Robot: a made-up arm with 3 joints. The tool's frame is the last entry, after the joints.
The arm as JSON. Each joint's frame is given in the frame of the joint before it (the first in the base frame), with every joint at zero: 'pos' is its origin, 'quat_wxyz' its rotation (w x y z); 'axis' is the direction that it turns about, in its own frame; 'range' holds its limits. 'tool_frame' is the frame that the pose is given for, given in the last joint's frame.
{
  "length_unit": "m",
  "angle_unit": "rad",
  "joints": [
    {
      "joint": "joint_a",
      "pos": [
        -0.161,
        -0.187,
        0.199
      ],
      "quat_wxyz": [
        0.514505,
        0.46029,
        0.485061,
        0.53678
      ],
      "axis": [
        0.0,
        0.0,
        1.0
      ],
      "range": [
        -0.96,
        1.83
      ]
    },
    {
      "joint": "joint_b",
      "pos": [
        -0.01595,
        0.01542,
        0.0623
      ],
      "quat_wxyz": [
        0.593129,
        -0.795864,
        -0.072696,
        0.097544
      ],
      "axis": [
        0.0,
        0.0,
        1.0
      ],
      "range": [
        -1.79,
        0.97
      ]
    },
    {
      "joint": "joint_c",
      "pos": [
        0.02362,
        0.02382,
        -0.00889
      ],
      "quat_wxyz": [
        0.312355,
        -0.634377,
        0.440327,
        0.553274
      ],
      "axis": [
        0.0,
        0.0,
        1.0
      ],
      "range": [
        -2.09,
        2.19
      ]
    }
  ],
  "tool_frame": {
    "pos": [
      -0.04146,
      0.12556,
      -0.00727
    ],
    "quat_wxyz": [
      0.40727,
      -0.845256,
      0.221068,
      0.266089
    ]
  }
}
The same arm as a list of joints. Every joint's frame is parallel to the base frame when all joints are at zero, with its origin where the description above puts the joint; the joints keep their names.
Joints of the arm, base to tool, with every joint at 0 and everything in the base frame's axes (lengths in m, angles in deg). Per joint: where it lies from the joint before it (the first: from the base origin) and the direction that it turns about. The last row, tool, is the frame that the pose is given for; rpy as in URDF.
joint_a: axis 0.993282 0.047099 0.105698 xyz -0.161 -0.187 0.199
joint_b: axis -0.362593 -0.254295 0.896583 xyz 0.061 -0.013 0.022
joint_c: axis -0.685297 -0.403298 -0.606398 xyz -0.022 0.024 -0.012
tool: xyz 0.042 -0.118 0.043 rpy 54.16 13.24 37.17
Joint limits (deg, base to tool): -55..104.85 -102.56..55.58 -119.75..125.48

